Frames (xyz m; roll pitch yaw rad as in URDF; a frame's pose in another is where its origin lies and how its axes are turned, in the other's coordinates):
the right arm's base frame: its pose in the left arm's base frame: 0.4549 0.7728 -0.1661 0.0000 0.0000 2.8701
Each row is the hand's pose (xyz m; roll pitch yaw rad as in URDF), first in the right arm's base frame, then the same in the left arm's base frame.
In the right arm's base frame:
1: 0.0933 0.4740 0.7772 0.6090 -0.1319 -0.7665
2: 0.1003 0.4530 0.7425 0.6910 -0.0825 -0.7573
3: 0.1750 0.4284 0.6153 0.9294 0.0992 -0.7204
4: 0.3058 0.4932 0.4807 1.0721 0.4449 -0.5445
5: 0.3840 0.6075 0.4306 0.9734 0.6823 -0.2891
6: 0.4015 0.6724 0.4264 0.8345 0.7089 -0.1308
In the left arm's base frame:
1: 0.2379 0.3412 0.6111 0.6090 -0.1319 2.1036
2: 0.2368 0.3633 0.5764 0.6910 -0.0825 2.1128
3: 0.1714 0.4070 0.4492 0.9294 0.0992 2.1497
4: 0.0280 0.3797 0.3146 1.0721 0.4449 2.3256
5: -0.0779 0.2905 0.2645 0.9734 0.6823 2.5810
6: -0.1122 0.2327 0.2603 0.8345 0.7089 2.7393

